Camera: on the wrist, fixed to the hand. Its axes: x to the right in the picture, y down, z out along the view.
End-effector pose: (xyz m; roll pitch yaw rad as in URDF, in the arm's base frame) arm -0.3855 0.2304 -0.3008 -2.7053 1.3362 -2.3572
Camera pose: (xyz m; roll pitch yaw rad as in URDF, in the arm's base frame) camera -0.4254 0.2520 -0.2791 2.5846 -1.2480 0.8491
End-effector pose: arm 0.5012 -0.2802 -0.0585 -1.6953 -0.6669 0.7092
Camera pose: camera 0.5281 -0.3073 -0.0912 1.5824 0.7291 -2.5171
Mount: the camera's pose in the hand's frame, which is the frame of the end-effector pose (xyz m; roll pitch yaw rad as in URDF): -0.0181 0.0319 -0.0344 -0.0564 -0.0706 3.0859
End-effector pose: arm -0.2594 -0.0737 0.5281 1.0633 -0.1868 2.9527
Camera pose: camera -0.2485 -0.1222 0.5357 -1.1166 0.1038 -0.1540
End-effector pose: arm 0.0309 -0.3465 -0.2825 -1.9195 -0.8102 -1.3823
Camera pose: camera -0.0114 -0.3553 -0.3082 1.8050 0.8853 1.6845
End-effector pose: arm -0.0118 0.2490 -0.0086 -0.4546 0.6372 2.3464
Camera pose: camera 0.0074 0.2100 -0.0339 0.4595 -0.6737 -0.8988
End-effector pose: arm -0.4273 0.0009 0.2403 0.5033 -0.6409 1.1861
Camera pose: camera -0.4707 0.0123 0.2177 -0.5713 0.5521 -1.9727
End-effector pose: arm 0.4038 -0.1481 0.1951 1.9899 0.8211 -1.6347
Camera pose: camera 0.4210 -0.1685 0.2377 -2.1447 -0.8389 1.6375
